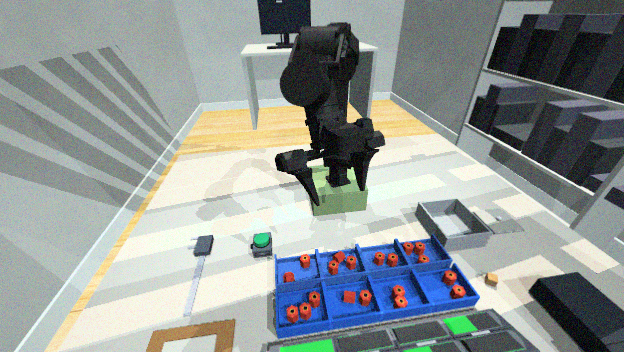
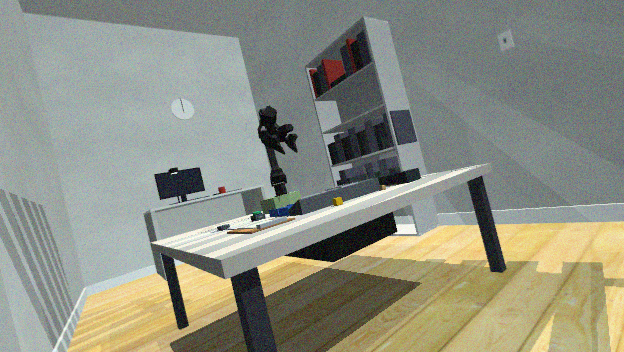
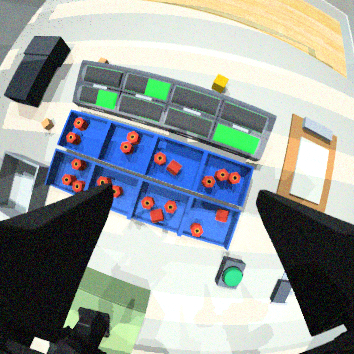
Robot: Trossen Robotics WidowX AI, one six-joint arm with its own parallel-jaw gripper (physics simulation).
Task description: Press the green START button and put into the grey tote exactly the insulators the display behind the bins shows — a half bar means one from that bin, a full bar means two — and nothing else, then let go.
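Frame: origin at the arm's base, x left, y ahead, z down, level; centimetres.
Seen in the pictures: gripper, fingertip midpoint: [image 1: 340,197] [image 2: 291,153] [image 3: 187,194]; arm's base, origin of the base link: [image 1: 337,180] [image 2: 281,195] [image 3: 93,321].
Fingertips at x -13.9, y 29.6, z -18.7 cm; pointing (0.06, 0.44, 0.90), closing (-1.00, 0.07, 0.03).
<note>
Pixels of each thing's top centre, then the offset from my fingertips to it. "spot": a spot on its surface instead.
- green START button, middle of its top: [image 3: 233,278] [image 1: 261,237] [image 2: 256,211] dx -14.0, dy -18.0, dz +23.0 cm
- display, surface spot: [image 3: 272,125] spot: dx -18.6, dy +15.4, dz +21.8 cm
- grey tote, middle of its top: [image 3: 11,187] [image 1: 452,216] [image 2: 341,185] dx +38.7, dy -5.2, dz +21.7 cm
- brown-framed board, middle of its top: [image 3: 314,164] [image 2: 258,221] dx -33.6, dy +9.4, dz +25.2 cm
- yellow cube, middle of its top: [image 3: 220,79] [image 2: 336,198] dx -7.1, dy +25.9, dz +24.3 cm
- black box, middle of its top: [image 1: 609,319] [image 3: 28,63] [image 2: 395,172] dx +43.7, dy +27.4, dz +21.5 cm
- dark-headed tool, middle of its top: [image 1: 191,266] [image 3: 297,267] [image 2: 225,225] dx -32.2, dy -16.8, dz +25.1 cm
My gripper [image 1: 340,196] [image 2: 289,151] [image 3: 187,194] is open and empty, high above the table on the arm-base side of the bins. The blue bins [image 1: 350,318] [image 2: 281,211] [image 3: 175,145] form two rows of four; each holds two or three red insulators [image 1: 365,298] [image 3: 132,137]. The green START button [image 1: 261,240] [image 2: 257,214] [image 3: 233,276] stands beside them. The display [image 3: 272,125] shows a half bar at the left and a full bar at the right in its row nearer the bins, and a half bar second from left in its farther row. The grey tote [image 1: 462,241] [image 3: 22,164] shows no insulator in its visible interior.
A light green block [image 1: 345,204] [image 3: 117,290] lies by the arm base. A brown-framed board [image 1: 225,332] [image 3: 287,170], a yellow cube [image 2: 338,201] [image 3: 220,83], small orange cubes, a black box [image 1: 580,305] [image 3: 37,70] and a dark-headed tool [image 1: 203,246] [image 3: 281,291] lie around the bins.
</note>
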